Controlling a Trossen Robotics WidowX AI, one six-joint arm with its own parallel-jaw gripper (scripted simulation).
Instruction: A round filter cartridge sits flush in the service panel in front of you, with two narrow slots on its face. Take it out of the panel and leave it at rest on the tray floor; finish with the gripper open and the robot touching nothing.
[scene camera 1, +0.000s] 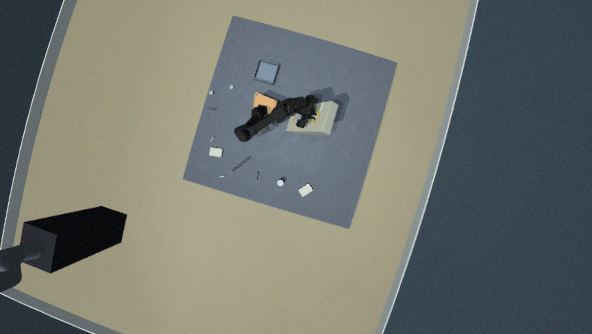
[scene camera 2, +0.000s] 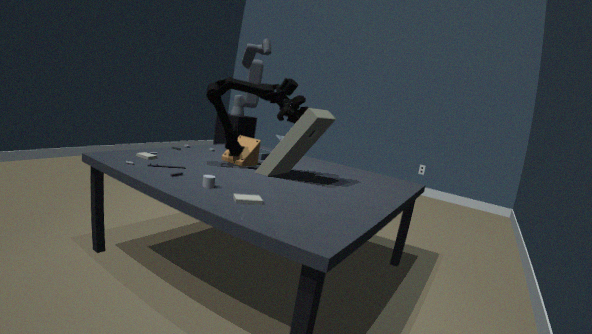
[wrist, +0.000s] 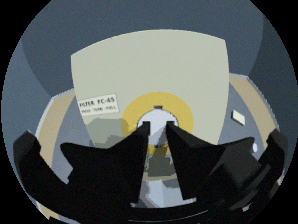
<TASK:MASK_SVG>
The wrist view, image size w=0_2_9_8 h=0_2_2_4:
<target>gripper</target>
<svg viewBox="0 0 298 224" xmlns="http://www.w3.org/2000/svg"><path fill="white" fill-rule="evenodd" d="M49 217L49 221L51 221L52 224L67 224L67 222L56 220L56 218L53 218L52 216ZM13 143L13 160L25 192L45 208L80 224L249 224L277 192L278 179L281 179L289 155L287 136L283 136L283 133L275 128L269 133L269 139L266 139L266 151L263 151L263 155L257 161L250 153L251 145L254 144L253 136L231 143L212 145L166 121L166 137L181 196L184 201L190 198L197 200L192 204L170 208L132 208L130 202L138 204L138 196L141 193L146 149L149 143L149 121L144 121L140 127L134 129L132 135L110 148L60 144L61 153L73 168L71 175L67 177L68 184L61 181L45 163L43 156L40 155L39 139L31 132L25 131Z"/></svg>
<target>round grey filter cartridge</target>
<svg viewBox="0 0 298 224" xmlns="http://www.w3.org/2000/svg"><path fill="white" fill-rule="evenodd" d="M154 107L154 111L145 113L144 116L138 119L137 128L144 121L149 121L149 144L168 143L166 121L170 121L170 123L176 124L178 127L177 117L170 112L162 111L161 107Z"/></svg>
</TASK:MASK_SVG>
